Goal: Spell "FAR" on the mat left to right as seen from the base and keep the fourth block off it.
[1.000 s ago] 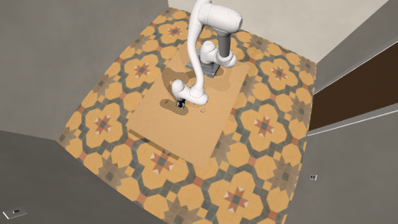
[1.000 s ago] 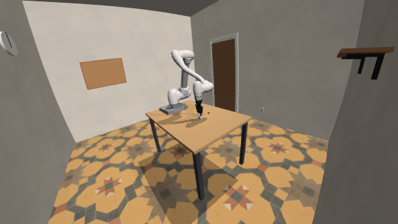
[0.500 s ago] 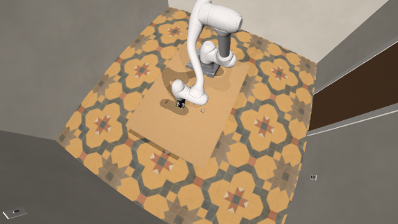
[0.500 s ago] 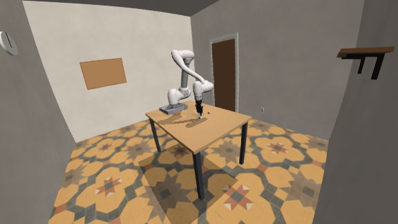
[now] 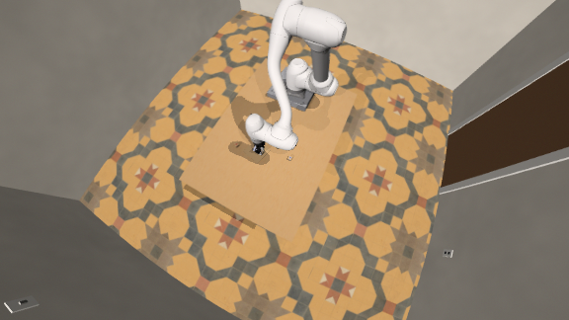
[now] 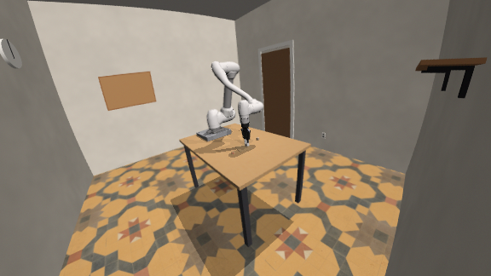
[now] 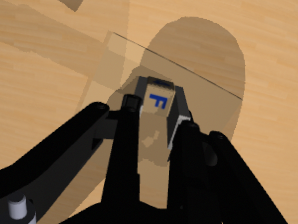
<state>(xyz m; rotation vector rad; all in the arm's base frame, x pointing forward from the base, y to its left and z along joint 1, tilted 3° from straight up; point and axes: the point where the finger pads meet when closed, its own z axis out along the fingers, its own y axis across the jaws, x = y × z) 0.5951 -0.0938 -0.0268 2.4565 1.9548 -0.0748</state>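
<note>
Now: the tan mat 1 cm behind my hand, 4 cm to the right of it and 4 cm below it. The rest, counted from my hand: R block (1 cm behind, 19 cm to the right, 3 cm below).
</note>
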